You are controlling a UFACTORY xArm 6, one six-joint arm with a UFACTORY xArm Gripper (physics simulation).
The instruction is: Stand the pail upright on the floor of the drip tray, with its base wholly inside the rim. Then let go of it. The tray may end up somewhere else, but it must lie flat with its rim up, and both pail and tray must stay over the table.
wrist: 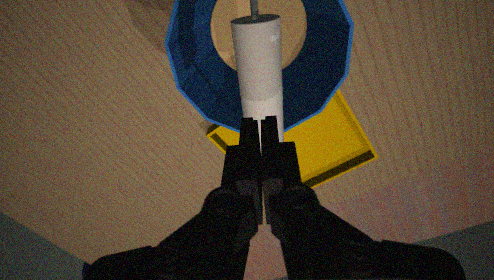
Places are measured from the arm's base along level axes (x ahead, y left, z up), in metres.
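Pixels of known places: gripper, fingertip midpoint: (261, 140).
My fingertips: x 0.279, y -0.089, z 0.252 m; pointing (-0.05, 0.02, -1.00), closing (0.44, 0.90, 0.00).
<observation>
For each thing: its top centre in the pictures, then the offset to it from my fingertips. "*": a spot on its surface instead. Level surfaces: height alone.
- blue pail, surface spot: (320, 65) * dx +0.073, dy +0.048, dz -0.219 m
- yellow drip tray, top centre: (294, 147) dx +0.229, dy -0.058, dz -0.292 m
- wooden table top, surface height: dz -0.320 m
The blue pail (320, 65) shows from above at the top of the wrist view, mouth facing the camera, with a tan round area inside it. Its white cylindrical handle grip (260, 60) lies across the mouth in the view, on a grey wire. The yellow drip tray (332, 142) lies flat with its rim up, partly hidden behind the pail and the fingers. The pail's base is hidden against the tray, so I cannot tell whether it is inside the rim. My gripper (261, 140) is shut with nothing between its fingers, its tips in front of the lower end of the grip.
The wooden table top (100, 125) spreads around the pail and tray. Its edges show at the lower left and lower right, with a grey surface (30, 245) beyond. A darker shadow lies on the wood at the upper left of the pail.
</observation>
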